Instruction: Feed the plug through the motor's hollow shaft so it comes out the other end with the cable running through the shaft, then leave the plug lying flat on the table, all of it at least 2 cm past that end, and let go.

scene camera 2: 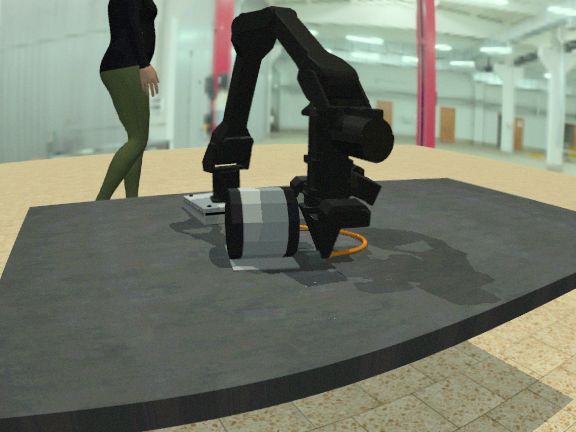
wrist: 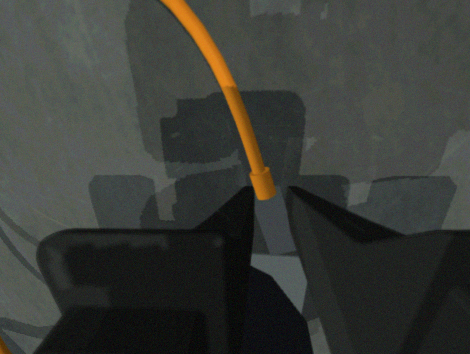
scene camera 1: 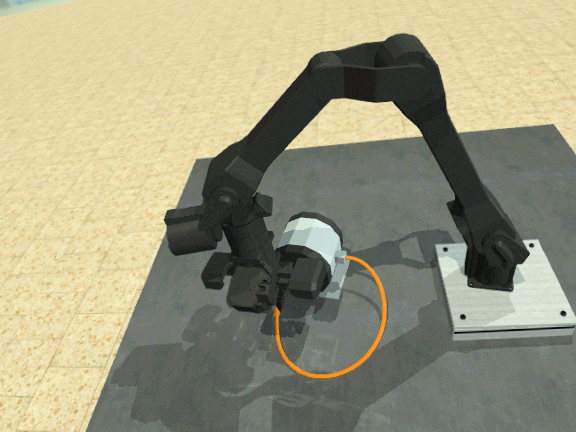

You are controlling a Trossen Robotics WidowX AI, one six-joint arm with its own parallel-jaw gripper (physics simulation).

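Places are measured from the arm's base along level axes (x ahead, y left, z up), in centimetres.
Where they show: gripper, fingertip midpoint: (scene camera 2: 323, 255) (wrist: 269, 195) (scene camera 1: 275, 308); arm's base at its link origin: (scene camera 1: 489, 273).
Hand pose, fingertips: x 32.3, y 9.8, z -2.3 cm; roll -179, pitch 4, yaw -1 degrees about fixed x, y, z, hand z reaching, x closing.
Note:
Each offset is from my fingertips to the centre of the thing. "spot": to the spot under its first point. Level surfaces: height alone.
The motor {dx -3.9, dy -8.7, dz +4.3 cm} (scene camera 1: 310, 235) (scene camera 2: 265, 220) is a light grey drum with black ends on a pale base plate {dx -3.6, dy -8.7, dz -0.7 cm} (scene camera 1: 332, 291) (scene camera 2: 265, 265) (wrist: 286, 270). Its black end shows at the bottom of the wrist view; no shaft opening shows. My gripper (scene camera 1: 279, 306) (scene camera 2: 325, 254) (wrist: 269, 195) is low beside that end, shut on the grey plug {dx +0.3, dy -1.5, dz -0.1 cm} (wrist: 276, 227), which lies slantwise between the fingers. The plug is hidden by the fingers in both scene views. The orange cable (scene camera 1: 384, 305) (scene camera 2: 364, 242) (wrist: 200, 35) loops from the motor's other end round to the plug's orange collar {spot: dx -0.3, dy +0.7, dz +0.4 cm} (wrist: 263, 184).
The arm's metal mounting plate (scene camera 1: 457, 300) (scene camera 2: 200, 203) stands on the dark table {dz -0.7 cm} (scene camera 1: 400, 170) (scene camera 2: 125, 300), on the cable connector's side of the motor. The arm arches over the motor. A person (scene camera 2: 125, 100) stands beyond the table.

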